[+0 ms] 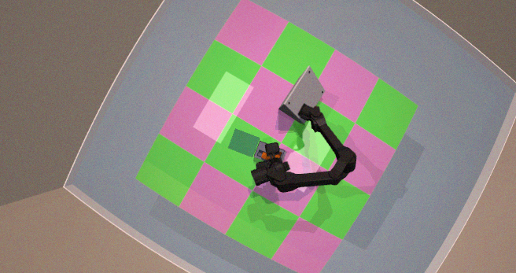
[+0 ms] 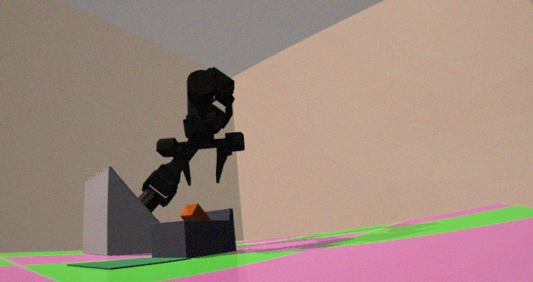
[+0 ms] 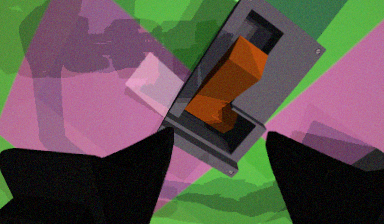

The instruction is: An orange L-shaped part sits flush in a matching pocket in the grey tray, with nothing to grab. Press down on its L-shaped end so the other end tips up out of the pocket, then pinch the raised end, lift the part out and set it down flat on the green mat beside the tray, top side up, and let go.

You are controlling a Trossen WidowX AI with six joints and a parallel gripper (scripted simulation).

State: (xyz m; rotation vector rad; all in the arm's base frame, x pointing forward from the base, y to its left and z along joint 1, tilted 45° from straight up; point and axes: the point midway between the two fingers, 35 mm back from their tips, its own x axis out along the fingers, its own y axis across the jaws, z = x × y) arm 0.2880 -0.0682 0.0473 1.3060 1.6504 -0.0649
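My gripper tip is 1 cm past the orange L-shaped part and 10 cm above it. From my gripper tip the other things lie so: green mat 1 cm ahead, 18 cm to the right, 16 cm below.
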